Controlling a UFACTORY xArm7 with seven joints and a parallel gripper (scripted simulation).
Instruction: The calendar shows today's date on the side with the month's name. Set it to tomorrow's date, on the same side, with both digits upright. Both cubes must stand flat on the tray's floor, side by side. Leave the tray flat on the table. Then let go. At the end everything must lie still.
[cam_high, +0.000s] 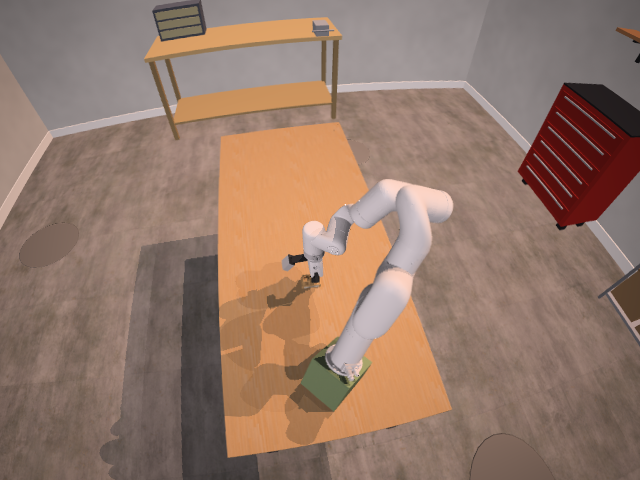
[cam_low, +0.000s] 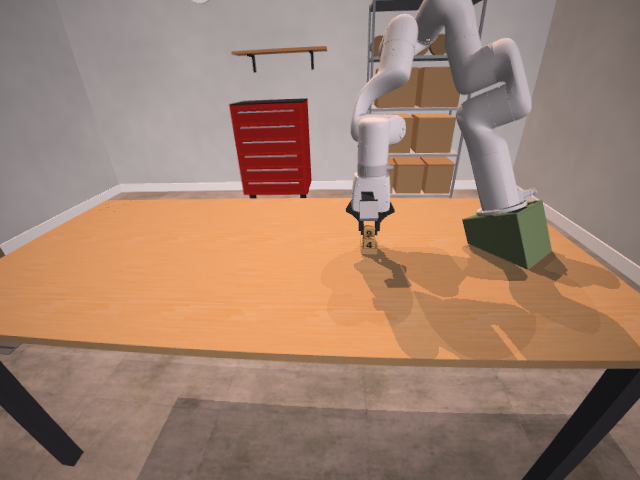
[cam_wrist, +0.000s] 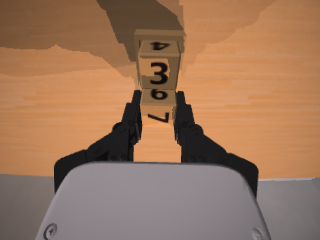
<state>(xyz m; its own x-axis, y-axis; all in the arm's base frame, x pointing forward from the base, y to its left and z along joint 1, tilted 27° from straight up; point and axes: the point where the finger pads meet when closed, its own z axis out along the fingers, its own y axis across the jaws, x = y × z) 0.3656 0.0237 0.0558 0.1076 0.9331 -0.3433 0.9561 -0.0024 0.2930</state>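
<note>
Now: the digit cube 30 mm to the left of my hand and 30 mm below it. The rest, counted from my hand: wooden tray (20 mm to the left, 50 mm below).
</note>
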